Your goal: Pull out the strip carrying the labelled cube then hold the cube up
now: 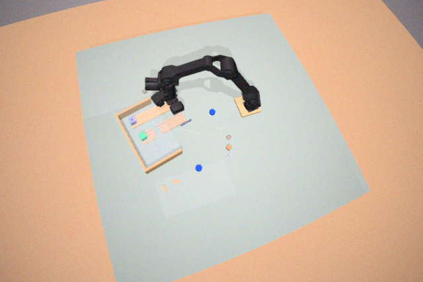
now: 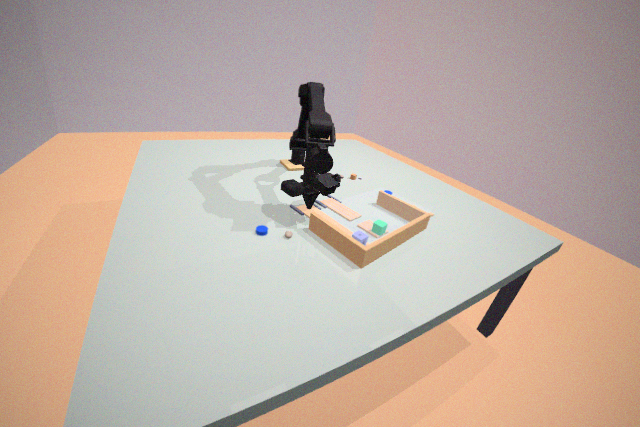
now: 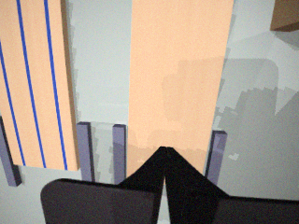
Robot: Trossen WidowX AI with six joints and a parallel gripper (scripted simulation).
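Right now my gripper tip is 210 mm short of the lavender cube, 20 mm to the right of it and 20 mm below it. The rest, counted from my gripper tip: small orange cube (330 mm to the left, 160 mm behind); then strip (100 mm to the left, 40 mm ahead).
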